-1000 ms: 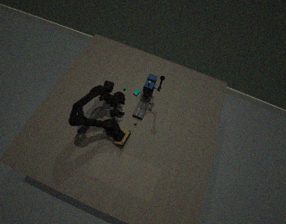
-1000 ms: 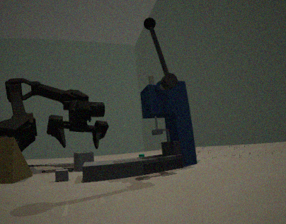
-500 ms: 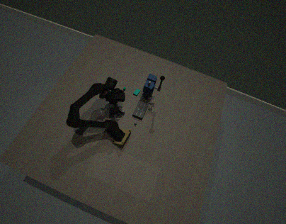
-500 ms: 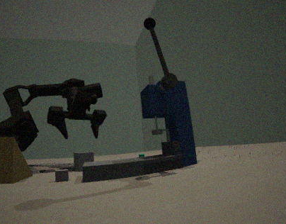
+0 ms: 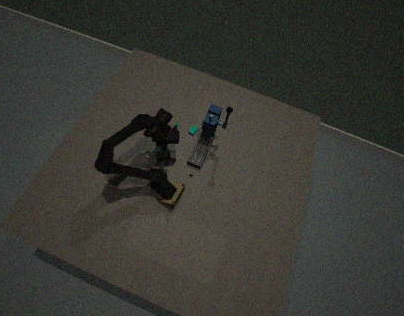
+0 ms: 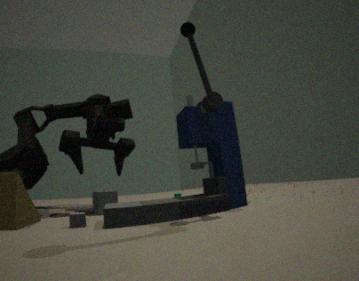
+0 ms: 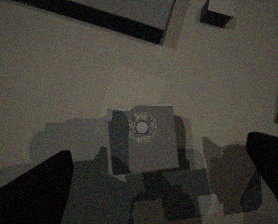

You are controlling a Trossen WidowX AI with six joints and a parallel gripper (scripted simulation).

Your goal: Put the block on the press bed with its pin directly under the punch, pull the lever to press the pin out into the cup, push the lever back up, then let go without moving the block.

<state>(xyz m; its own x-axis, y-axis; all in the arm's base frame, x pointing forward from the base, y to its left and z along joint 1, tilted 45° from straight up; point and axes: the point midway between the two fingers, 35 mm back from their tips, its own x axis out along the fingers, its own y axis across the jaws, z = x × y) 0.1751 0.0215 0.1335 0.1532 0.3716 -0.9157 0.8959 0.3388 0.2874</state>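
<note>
Now: the pale round pin 1 cm ahead of my gripper tip, 1 cm to the right of it and 5 cm below it. From my gripper tip the other things lie so: teal block: 22 cm ahead, 2 cm to the right, 8 cm below; then dark lever: 19 cm ahead, 18 cm to the right, 18 cm above; then thin punch: 20 cm ahead, 11 cm to the right, 6 cm above.
</note>
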